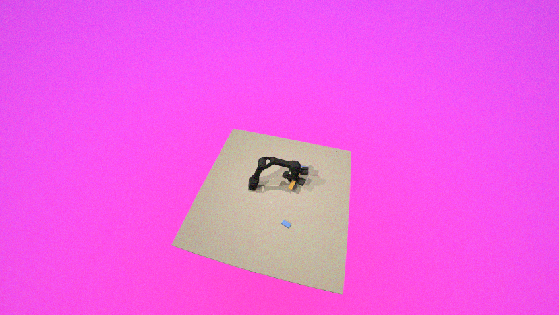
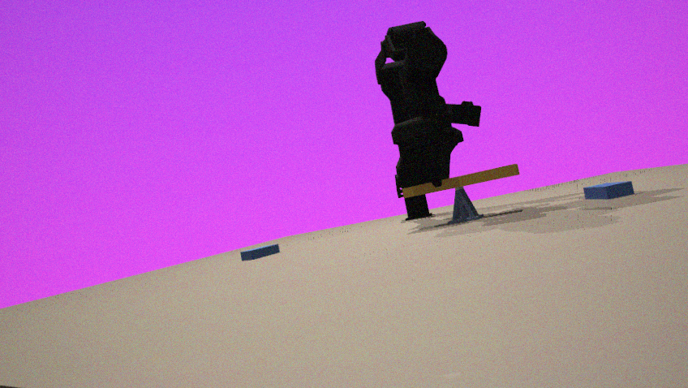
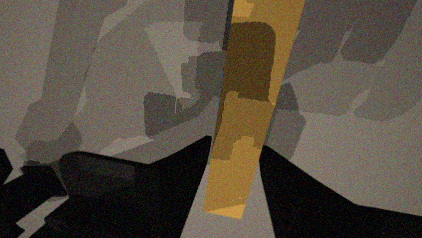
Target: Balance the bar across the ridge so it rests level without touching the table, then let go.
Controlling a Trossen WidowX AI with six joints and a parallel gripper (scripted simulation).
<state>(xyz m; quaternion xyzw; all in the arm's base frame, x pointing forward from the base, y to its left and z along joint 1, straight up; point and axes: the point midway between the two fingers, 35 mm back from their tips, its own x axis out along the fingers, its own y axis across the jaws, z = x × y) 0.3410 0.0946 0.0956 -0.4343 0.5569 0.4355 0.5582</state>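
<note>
My gripper tip is 1 cm short of the bar and 3 cm to the right of it. From my gripper tip the other things lie so: grey-blue ridge 1 cm ahead, 3 cm to the left, 3 cm below; then blue block 6 cm ahead, 22 cm to the left, 5 cm below.
</note>
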